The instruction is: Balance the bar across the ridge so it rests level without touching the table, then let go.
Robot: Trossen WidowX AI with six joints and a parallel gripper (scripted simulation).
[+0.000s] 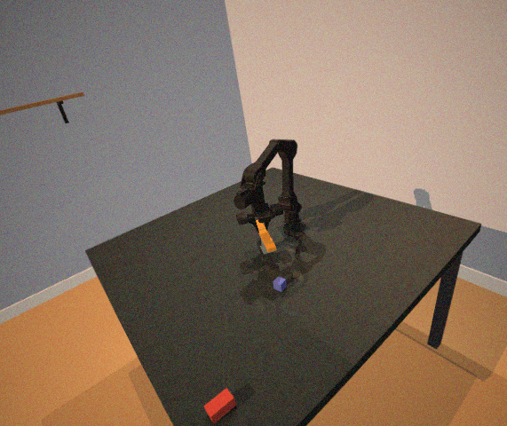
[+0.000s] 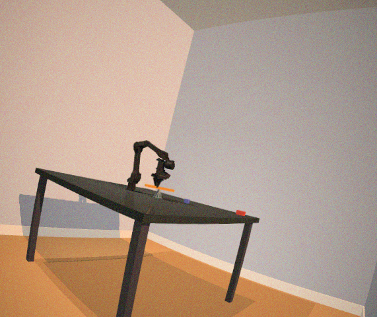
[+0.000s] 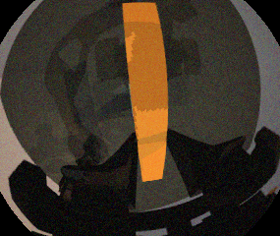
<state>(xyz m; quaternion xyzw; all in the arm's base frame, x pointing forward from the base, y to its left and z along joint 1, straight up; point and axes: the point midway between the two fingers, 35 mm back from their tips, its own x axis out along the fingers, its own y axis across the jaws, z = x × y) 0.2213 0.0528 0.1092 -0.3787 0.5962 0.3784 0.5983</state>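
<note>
The orange bar lies 10 mm ahead of my gripper tip and 30 mm to the left of it. Also, from my gripper tip: red block: 520 mm ahead, 450 mm to the left, 60 mm below; then blue cube: 130 mm ahead, 240 mm to the left, 60 mm below.
</note>
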